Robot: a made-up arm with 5 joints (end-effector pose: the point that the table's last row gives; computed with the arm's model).
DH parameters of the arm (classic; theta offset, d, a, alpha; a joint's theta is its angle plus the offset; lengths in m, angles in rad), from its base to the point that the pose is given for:
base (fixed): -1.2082 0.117 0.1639 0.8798
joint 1: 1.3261 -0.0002 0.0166 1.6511
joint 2: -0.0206 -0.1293 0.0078 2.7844
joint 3: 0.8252 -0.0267 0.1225 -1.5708
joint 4: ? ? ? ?
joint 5: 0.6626 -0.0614 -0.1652 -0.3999
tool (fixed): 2.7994 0.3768 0 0
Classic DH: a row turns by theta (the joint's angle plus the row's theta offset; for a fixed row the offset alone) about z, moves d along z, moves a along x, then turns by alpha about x.
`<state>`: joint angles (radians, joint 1 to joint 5).
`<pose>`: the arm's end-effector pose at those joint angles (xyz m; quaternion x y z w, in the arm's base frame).
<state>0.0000 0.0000 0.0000 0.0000 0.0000</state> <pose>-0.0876 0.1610 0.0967 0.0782 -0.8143 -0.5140 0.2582</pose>
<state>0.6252 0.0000 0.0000 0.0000 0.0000</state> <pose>-0.1748 0.0383 -0.0546 0.2200 -0.8951 -0.2515 0.2953</pose>
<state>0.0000 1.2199 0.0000 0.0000 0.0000</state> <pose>0.0589 0.1986 0.1067 -0.2673 0.7410 0.5342 0.3067</pose>
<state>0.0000 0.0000 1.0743 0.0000 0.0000</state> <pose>-0.0808 0.1610 0.2462 -0.1958 -0.5675 -0.4816 0.6385</pose>
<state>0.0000 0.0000 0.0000 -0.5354 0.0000</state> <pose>-0.1646 0.0019 0.0967 0.2908 -0.7646 -0.4274 0.3849</pose>
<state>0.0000 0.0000 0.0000 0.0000 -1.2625</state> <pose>0.0737 0.2044 -0.1035 -0.4144 0.7104 0.5094 0.2532</pose>
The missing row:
joint 4: -0.3039 0.0452 0.0463 1.5365
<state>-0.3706 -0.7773 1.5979 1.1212 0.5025</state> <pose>-0.0671 0.2614 0.0580 -0.6985 -0.1103 0.2073 0.6760</pose>
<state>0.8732 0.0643 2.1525 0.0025 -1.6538</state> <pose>-0.3918 -0.0224 -0.0636 0.0072 -0.8730 -0.3342 0.3550</pose>
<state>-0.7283 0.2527 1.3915 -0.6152 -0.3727</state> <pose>-0.0654 -0.0446 0.3938 0.0882 -0.2065 -0.8784 0.4219</pose>
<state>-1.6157 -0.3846 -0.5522 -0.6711 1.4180</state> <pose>0.1469 -0.2217 0.4518 -0.0419 -0.3131 -0.6570 0.6845</pose>
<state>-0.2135 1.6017 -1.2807 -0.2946 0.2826</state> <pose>0.2367 0.0589 0.2030 -0.1492 0.5731 0.0994 0.7996</pose>
